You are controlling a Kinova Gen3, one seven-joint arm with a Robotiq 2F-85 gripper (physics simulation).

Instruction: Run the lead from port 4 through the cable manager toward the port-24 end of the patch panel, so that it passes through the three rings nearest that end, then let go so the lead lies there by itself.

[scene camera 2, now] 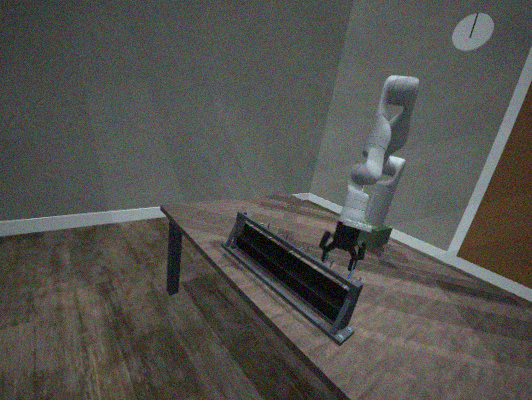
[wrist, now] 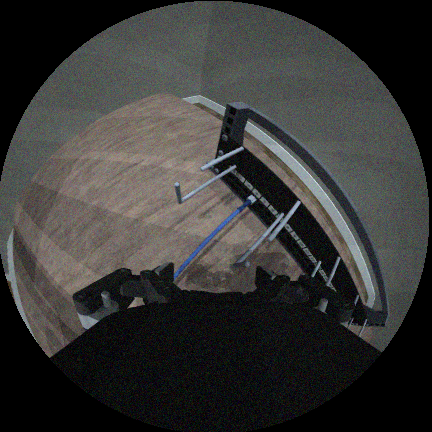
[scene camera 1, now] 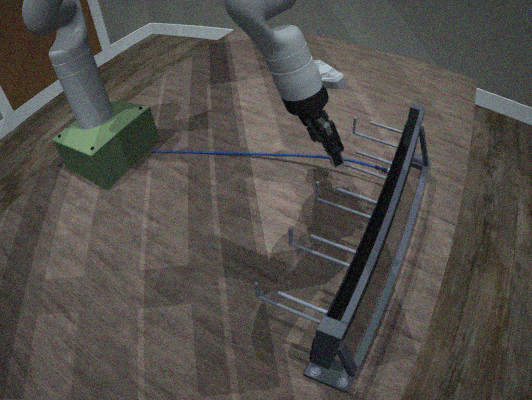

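The blue lead (scene camera 1: 240, 154) (scene camera 2: 351, 273) (wrist: 210, 237) runs from its plug in the far part of the patch panel (scene camera 1: 378, 220) (wrist: 270, 180) nearly straight to the green box. It leaves the panel between the far-end ring (wrist: 207, 184) and the second ring (wrist: 260, 240). It lies outside the three near-end rings, whose rods (scene camera 1: 345, 209) (scene camera 1: 320, 254) (scene camera 1: 300, 302) stick out from the panel. My gripper (scene camera 1: 337, 162) (scene camera 2: 337, 264) (wrist: 214, 274) is open, near the lead by the second ring. In the wrist view the lead disappears beside the left fingertip; whether it lies between the fingers is unclear.
The green box (scene camera 1: 127, 160) (scene camera 2: 383, 239) stands at the arm's base. The panel's grey frame (scene camera 1: 395, 274) (scene camera 2: 280, 286) stands along the edge of the wooden table (scene camera 1: 175, 225) (scene camera 2: 425, 325). Upturned rod ends (scene camera 1: 291, 235) (scene camera 1: 317, 191) project toward the table's middle.
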